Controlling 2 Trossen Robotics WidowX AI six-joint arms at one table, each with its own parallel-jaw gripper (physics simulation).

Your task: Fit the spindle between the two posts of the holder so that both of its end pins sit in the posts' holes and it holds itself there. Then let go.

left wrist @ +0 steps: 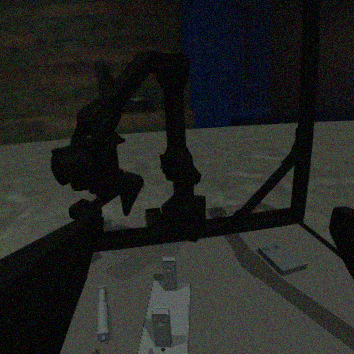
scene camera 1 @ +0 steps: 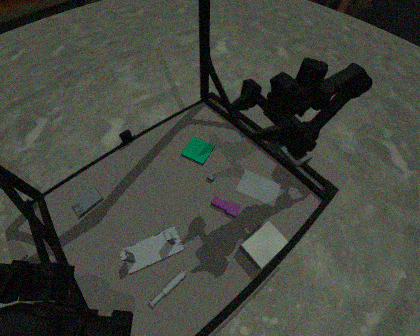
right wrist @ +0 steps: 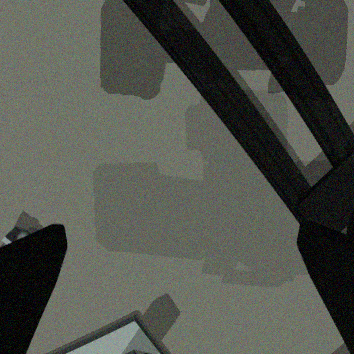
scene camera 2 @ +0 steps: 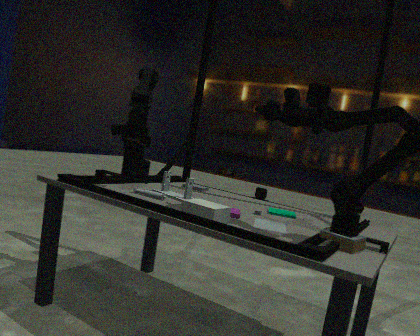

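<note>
The pale spindle lies flat on the table beside the holder, apart from it. The holder is a pale rectangular base with two upright posts; its near post and far post have no spindle between them. My left gripper is open and empty, high above the table. My right gripper is open and empty above the table's far-left end, away from the spindle. Its fingers are too dark to make out in scene camera 2.
A white box, a magenta block, a pale sheet, a green square, a small grey cube and a grey flat block lie around. A dark frame borders the table.
</note>
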